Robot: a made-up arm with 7 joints. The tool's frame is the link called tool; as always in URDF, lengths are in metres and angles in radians.
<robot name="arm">
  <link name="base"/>
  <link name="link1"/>
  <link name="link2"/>
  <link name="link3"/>
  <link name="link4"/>
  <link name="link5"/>
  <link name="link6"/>
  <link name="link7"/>
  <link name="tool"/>
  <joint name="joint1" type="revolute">
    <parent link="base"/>
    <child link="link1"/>
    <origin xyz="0.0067 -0.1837 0.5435" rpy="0 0 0"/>
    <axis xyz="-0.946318 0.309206 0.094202"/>
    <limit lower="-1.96" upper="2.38"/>
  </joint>
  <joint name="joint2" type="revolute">
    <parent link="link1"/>
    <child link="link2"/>
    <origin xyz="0.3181 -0.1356 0.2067" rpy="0 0 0"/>
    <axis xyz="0 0 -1"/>
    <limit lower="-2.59" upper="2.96"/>
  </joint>
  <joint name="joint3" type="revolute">
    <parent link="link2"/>
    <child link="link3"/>
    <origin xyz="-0.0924 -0.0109 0.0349" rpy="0 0 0"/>
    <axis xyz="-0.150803 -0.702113 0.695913"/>
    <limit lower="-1.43" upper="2"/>
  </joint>
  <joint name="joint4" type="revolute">
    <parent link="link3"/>
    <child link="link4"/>
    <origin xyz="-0.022 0.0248 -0.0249" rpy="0 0 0"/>
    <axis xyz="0 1 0"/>
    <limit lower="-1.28" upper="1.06"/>
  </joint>
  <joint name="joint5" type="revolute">
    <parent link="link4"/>
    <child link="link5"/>
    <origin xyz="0.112 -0.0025 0.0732" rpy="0 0 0"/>
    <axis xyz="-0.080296 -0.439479 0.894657"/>
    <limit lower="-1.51" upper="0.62"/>
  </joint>
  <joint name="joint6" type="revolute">
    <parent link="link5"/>
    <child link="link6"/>
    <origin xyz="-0.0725 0.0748 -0.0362" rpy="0 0 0"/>
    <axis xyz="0 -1 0"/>
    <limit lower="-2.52" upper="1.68"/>
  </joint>
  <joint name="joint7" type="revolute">
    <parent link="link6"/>
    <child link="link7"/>
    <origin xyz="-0.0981 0.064 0.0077" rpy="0 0 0"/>
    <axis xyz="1 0 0"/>
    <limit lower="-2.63" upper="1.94"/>
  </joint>
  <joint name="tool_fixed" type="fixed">
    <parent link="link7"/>
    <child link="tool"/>
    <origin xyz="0.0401 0.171 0.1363" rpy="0 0 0"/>
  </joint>
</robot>
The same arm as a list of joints. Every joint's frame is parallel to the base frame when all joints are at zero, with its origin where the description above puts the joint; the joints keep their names.
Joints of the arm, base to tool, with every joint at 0 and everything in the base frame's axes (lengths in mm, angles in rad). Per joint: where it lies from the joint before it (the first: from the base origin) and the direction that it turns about. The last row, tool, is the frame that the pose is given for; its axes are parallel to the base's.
joint1: offset 6.7 -183.7 543.5 axis -0.946318 0.309206 0.094202
joint2: offset 318.1 -135.6 206.7 axis 0 0 -1
joint3: offset -92.4 -10.9 34.9 axis -0.150803 -0.702113 0.695913
joint4: offset -22 24.8 -24.9 axis 0 1 0
joint5: offset 112 -2.5 73.2 axis -0.080296 -0.439479 0.894657
joint6: offset -72.5 74.8 -36.2 axis 0 -1 0
joint7: offset -98.1 64 7.7 axis 1 0 0
tool: offset 40.1 171 136.3
Joint limits (rad, base to tool): -1.96..2.38 -2.59..2.96 -1.43..2 -1.28..1.06 -1.51..0.62 -2.52..1.68 -2.63..1.94

